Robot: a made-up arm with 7 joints. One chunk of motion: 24 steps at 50 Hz.
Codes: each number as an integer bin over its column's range. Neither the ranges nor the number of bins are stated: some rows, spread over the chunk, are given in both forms.
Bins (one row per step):
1: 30 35 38 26 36 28 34
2: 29 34 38 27 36 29 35
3: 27 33 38 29 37 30 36
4: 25 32 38 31 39 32 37
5: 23 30 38 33 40 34 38
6: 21 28 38 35 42 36 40
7: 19 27 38 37 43 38 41
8: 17 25 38 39 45 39 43
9: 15 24 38 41 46 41 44
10: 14 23 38 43 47 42 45
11: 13 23 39 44 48 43 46
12: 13 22 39 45 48 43 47
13: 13 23 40 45 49 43 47
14: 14 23 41 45 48 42 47
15: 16 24 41 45 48 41 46
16: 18 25 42 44 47 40 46
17: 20 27 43 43 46 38 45
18: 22 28 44 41 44 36 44
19: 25 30 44 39 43 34 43
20: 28 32 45 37 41 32 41
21: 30 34 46 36 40 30 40
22: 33 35 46 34 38 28 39
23: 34 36 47 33 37 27 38
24: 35 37 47 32 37 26 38
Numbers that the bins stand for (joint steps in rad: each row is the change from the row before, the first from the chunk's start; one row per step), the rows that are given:
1: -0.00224 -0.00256 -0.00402 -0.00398 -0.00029 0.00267 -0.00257
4: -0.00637 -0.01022 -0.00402 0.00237 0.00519 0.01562 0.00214
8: -0.01297 -0.02811 -0.00402 0.01252 0.01614 0.03829 0.01157
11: -0.01627 -0.03322 -0.00310 0.01887 0.02162 0.05124 0.01629
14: -0.01544 -0.03322 -0.00125 0.02014 0.02162 0.04800 0.01786
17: -0.01049 -0.02300 0.00059 0.01760 0.01797 0.03505 0.01471
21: -0.00224 -0.00511 0.00335 0.00871 0.00702 0.00914 0.00686
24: 0.00189 0.00256 0.00427 0.00363 0.00154 -0.00381 0.00371
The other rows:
2: -0.00306 -0.00511 -0.00402 -0.00271 -0.00029 0.00590 -0.00100
3: -0.00471 -0.00767 -0.00402 -0.00017 0.00154 0.00914 0.00057
5: -0.00802 -0.01533 -0.00402 0.00490 0.00702 0.02210 0.00371
6: -0.00967 -0.02044 -0.00402 0.00744 0.01067 0.02857 0.00686
7: -0.01132 -0.02300 -0.00402 0.00998 0.01249 0.03505 0.00843
9: -0.01462 -0.03067 -0.00402 0.01506 0.01797 0.04476 0.01314
10: -0.01544 -0.03322 -0.00402 0.01760 0.01979 0.04800 0.01471
12: -0.01627 -0.03578 -0.00310 0.02014 0.02162 0.05124 0.01786
13: -0.01627 -0.03322 -0.00217 0.02014 0.02344 0.05124 0.01786
15: -0.01379 -0.03067 -0.00125 0.02014 0.02162 0.04476 0.01629
16: -0.01214 -0.02811 -0.00033 0.01887 0.01979 0.04152 0.01629
18: -0.00884 -0.02044 0.00151 0.01506 0.01432 0.02857 0.01314
19: -0.00637 -0.01533 0.00151 0.01252 0.01249 0.02210 0.01157
20: -0.00389 -0.01022 0.00243 0.00998 0.00884 0.01562 0.00843
22: 0.00024 -0.00256 0.00335 0.00617 0.00337 0.00267 0.00529
23: 0.00106 0.00000 0.00427 0.00490 0.00154 -0.00057 0.00371

